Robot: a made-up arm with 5 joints.
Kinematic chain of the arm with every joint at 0, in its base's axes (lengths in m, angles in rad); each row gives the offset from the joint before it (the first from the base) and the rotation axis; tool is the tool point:
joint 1: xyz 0 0 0.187 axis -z
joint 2: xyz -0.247 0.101 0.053 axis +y
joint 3: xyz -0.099 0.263 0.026 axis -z
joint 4: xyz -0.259 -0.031 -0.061 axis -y
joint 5: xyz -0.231 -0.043 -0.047 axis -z
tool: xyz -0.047 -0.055 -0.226
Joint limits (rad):
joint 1: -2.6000..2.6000
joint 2: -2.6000..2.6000
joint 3: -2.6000..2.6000
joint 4: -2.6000..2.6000
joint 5: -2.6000..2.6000
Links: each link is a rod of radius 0.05 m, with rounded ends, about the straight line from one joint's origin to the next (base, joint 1, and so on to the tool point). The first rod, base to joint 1, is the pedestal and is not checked.
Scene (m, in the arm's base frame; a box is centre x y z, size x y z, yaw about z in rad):
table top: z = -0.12
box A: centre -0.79 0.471 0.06 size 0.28 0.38 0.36 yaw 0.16
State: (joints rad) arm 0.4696 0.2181 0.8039 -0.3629 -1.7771
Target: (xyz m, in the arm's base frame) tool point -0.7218 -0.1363 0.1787
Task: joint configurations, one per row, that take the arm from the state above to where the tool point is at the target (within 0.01 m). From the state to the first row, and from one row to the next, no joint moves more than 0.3 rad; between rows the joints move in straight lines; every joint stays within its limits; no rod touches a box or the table.
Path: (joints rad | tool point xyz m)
1: 0.4068 0.3211 0.5261 -0.4509 -1.7466 | -0.6094 0.8444 0.2367
2: 0.3441 0.4242 0.2483 -0.5389 -1.7162 | -0.7337 0.6759 0.3435
3: 0.2813 0.5272 -0.0296 -0.6269 -1.6857 | -0.7900 0.4710 0.4339
4: 0.1513 0.4542 -0.2440 -0.5689 -1.6853 | -0.8387 0.2493 0.3502
5: 0.0213 0.3813 -0.4585 -0.5108 -1.6849 | -0.8126 0.0390 0.2628
6: -0.1086 0.3083 -0.6730 -0.4528 -1.6845 | -0.7218 -0.1363 0.1787

